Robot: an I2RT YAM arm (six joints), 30 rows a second.
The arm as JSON. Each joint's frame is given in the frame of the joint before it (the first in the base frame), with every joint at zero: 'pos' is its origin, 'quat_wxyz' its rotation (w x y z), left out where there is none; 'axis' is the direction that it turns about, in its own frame. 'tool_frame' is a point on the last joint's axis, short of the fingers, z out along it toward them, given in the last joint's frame.
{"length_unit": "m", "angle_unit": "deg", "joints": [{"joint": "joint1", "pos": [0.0, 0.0, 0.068], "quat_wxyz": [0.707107, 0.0, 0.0, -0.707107], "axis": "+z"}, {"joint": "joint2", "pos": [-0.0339, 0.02, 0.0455], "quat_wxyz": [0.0, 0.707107, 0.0, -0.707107], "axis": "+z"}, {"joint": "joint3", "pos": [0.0, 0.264, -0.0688], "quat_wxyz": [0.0, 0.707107, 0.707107, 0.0], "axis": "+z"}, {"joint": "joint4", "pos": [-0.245, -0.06, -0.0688], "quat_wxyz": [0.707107, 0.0, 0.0, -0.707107], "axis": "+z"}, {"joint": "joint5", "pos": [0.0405, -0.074, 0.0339], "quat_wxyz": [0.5, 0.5, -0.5, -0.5], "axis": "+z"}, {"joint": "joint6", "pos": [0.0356, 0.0, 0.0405], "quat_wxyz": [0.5, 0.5, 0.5, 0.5], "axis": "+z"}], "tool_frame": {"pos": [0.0, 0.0, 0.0], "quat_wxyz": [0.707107, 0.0, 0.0, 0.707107]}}
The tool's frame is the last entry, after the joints.
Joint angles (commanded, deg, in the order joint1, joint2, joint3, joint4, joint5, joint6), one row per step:
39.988, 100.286, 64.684, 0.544, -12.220, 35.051
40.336, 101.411, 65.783, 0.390, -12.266, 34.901
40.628, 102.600, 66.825, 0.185, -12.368, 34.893
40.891, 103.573, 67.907, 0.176, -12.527, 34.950
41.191, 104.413, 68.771, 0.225, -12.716, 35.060
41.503, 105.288, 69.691, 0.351, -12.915, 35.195
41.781, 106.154, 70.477, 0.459, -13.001, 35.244
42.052, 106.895, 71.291, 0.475, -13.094, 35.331
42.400, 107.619, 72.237, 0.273, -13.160, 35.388
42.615, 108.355, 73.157, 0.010, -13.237, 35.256
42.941, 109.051, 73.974, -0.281, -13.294, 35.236
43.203, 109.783, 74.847, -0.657, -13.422, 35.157
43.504, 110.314, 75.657, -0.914, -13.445, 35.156
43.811, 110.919, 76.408, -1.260, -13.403, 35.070
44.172, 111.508, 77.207, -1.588, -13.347, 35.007
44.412, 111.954, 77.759, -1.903, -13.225, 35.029
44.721, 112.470, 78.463, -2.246, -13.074, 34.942
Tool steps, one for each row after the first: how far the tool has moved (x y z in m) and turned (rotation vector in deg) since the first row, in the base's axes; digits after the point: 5 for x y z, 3 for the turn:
0.00211, 0.00494, -0.00136, -0.167, 0.053, 0.470
0.00432, 0.00957, -0.00363, -0.353, 0.354, 0.850
0.00654, 0.01404, -0.00404, -0.193, 0.375, 1.211
0.00794, 0.01824, -0.00475, -0.012, 0.465, 1.603
0.00946, 0.02271, -0.00532, 0.247, 0.502, 2.002
0.01084, 0.02671, -0.00667, 0.324, 0.548, 2.323
0.01205, 0.03052, -0.00720, 0.461, 0.576, 2.622
0.01290, 0.03481, -0.00725, 0.527, 0.627, 2.992
0.01430, 0.03831, -0.00766, 0.447, 0.626, 3.344
0.01481, 0.04216, -0.00845, 0.349, 0.763, 3.726
0.01567, 0.04577, -0.00934, 0.212, 0.935, 4.136
0.01607, 0.04930, -0.00900, 0.234, 0.927, 4.456
0.01634, 0.05276, -0.00969, 0.043, 1.002, 4.776
0.01637, 0.05659, -0.00999, -0.091, 1.025, 5.127
0.01643, 0.05913, -0.01065, -0.275, 1.148, 5.254
0.01644, 0.06238, -0.01102, -0.485, 1.143, 5.489

